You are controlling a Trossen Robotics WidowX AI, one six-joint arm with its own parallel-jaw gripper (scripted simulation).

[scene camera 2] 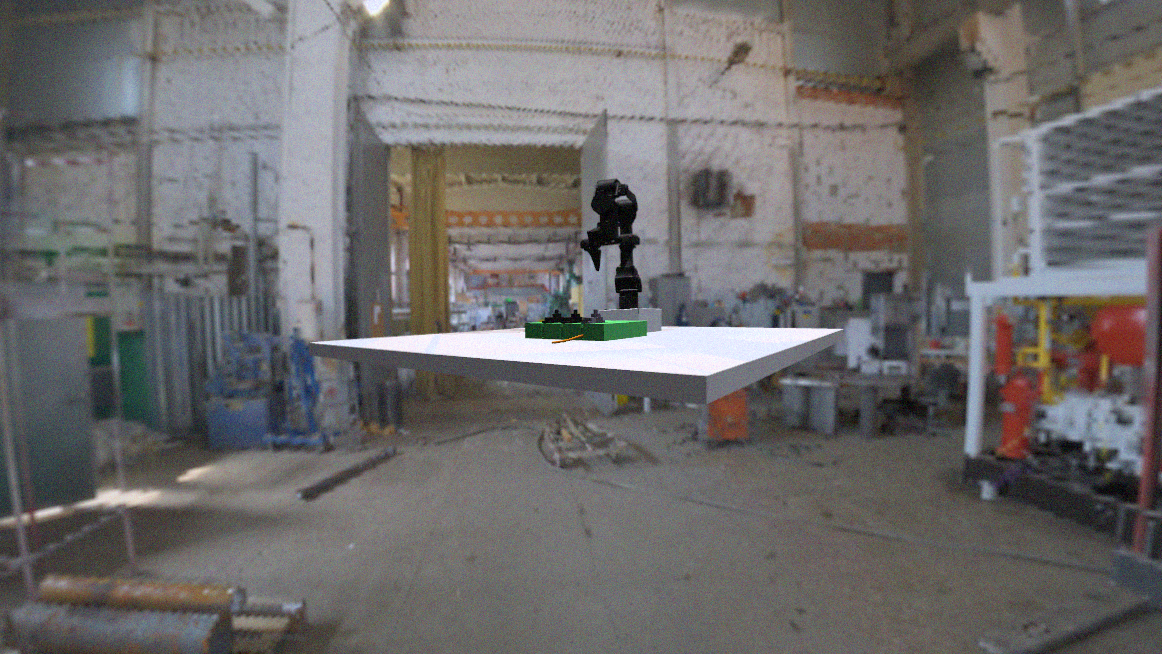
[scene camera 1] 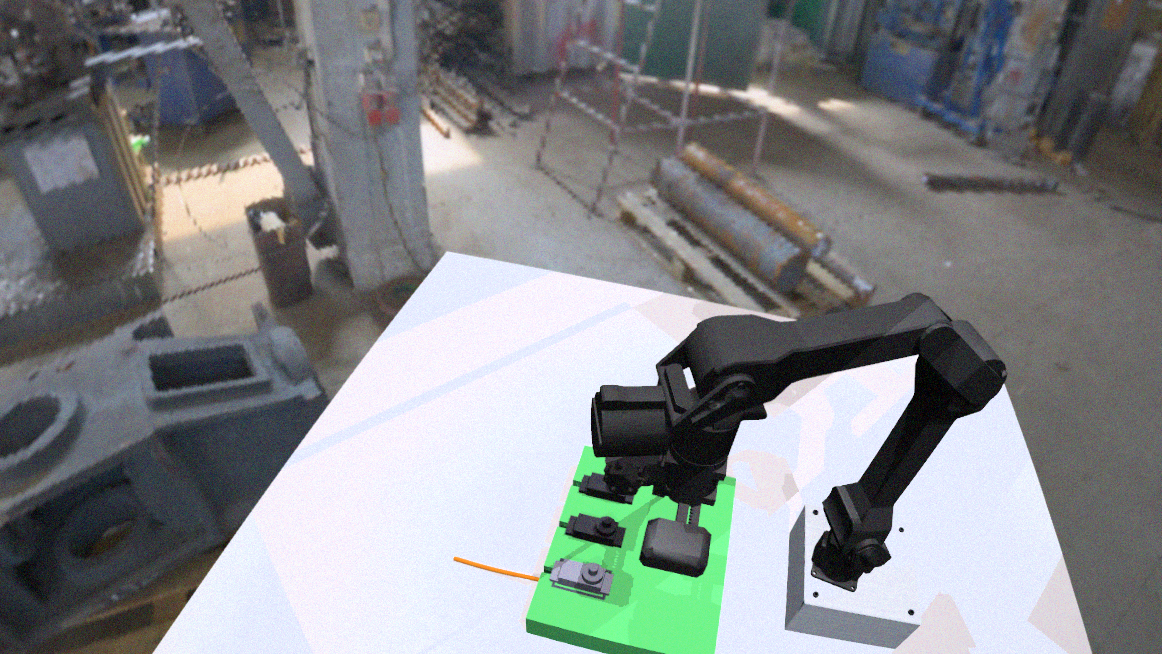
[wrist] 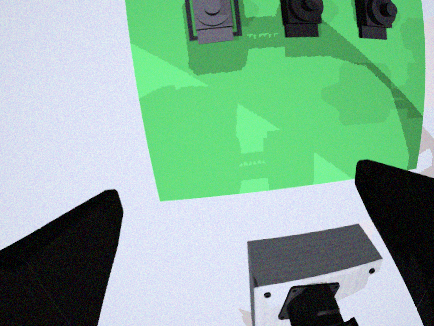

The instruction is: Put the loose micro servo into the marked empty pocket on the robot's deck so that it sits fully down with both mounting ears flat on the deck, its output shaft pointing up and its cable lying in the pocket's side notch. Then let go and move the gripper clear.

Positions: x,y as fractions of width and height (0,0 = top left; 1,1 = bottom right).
Scene:
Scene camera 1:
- grey micro servo: 0.51,0.88
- dark servo: 0.50,0.81
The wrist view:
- my gripper: 0.55,0.58
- green deck: 0.60,0.35

